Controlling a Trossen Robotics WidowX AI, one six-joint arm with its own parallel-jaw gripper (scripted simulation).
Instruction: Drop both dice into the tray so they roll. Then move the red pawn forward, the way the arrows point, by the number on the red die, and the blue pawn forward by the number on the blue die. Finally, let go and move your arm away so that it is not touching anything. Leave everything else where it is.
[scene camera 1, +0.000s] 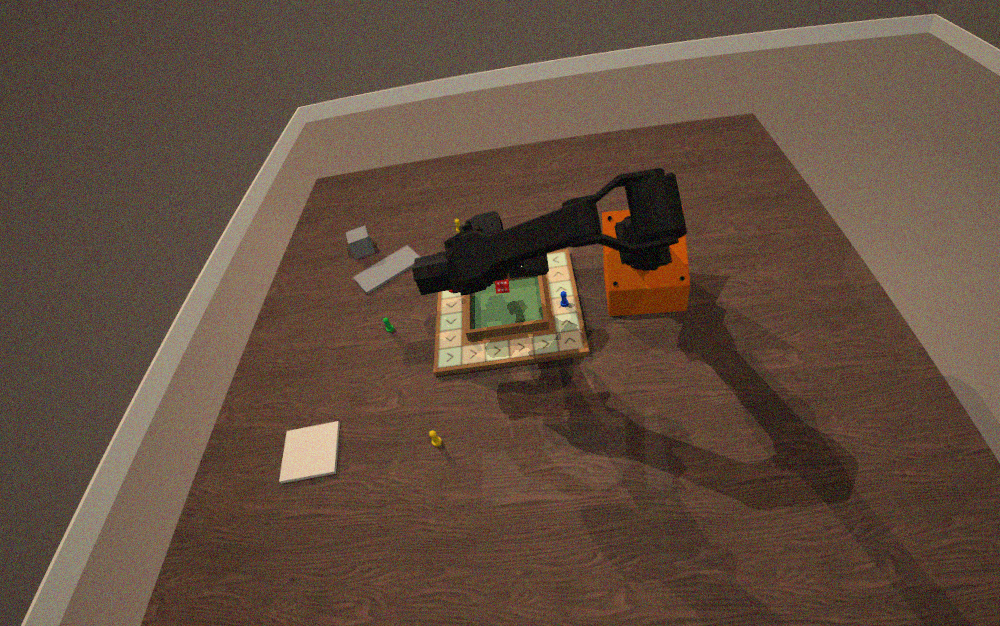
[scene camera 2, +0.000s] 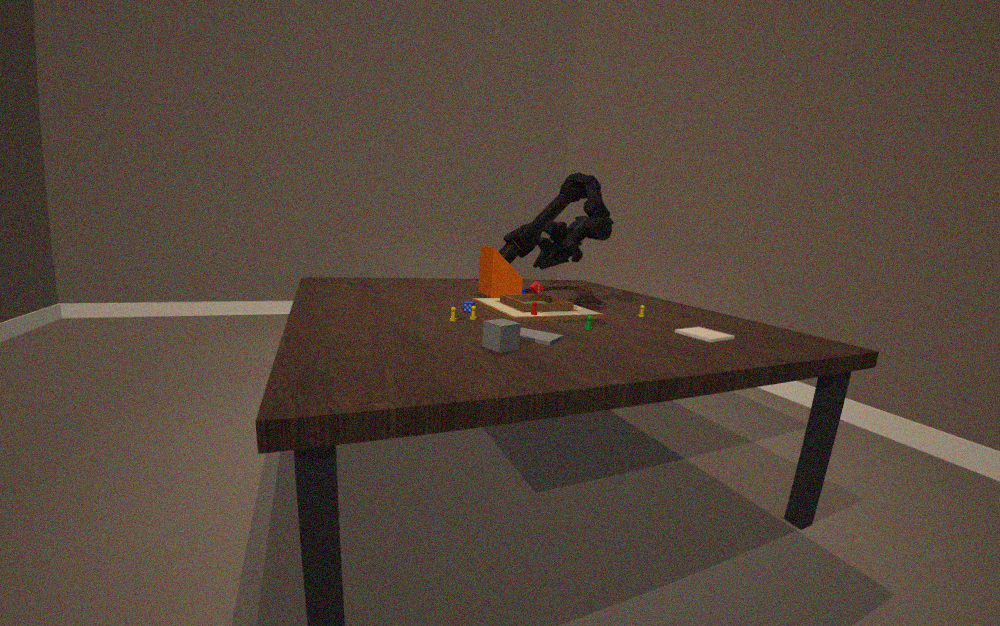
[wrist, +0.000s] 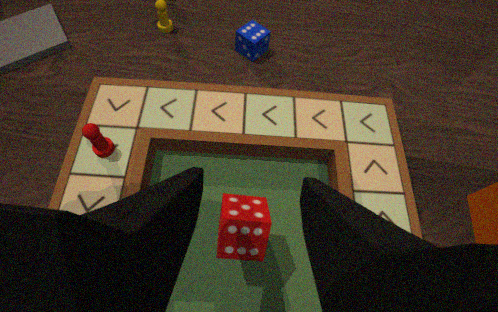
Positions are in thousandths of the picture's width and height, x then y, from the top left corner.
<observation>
The gripper (scene camera 1: 498, 419): 0.96 m from the lens. A grey slab (scene camera 1: 382, 435) is 1.21 m from the lens. A white card (scene camera 1: 310, 723) is 0.97 m from the lens. A green tray (scene camera 1: 524, 483): 1.03 m from the lens. The marked spots on the green tray and the grey slab are 0.35 m apart.
</observation>
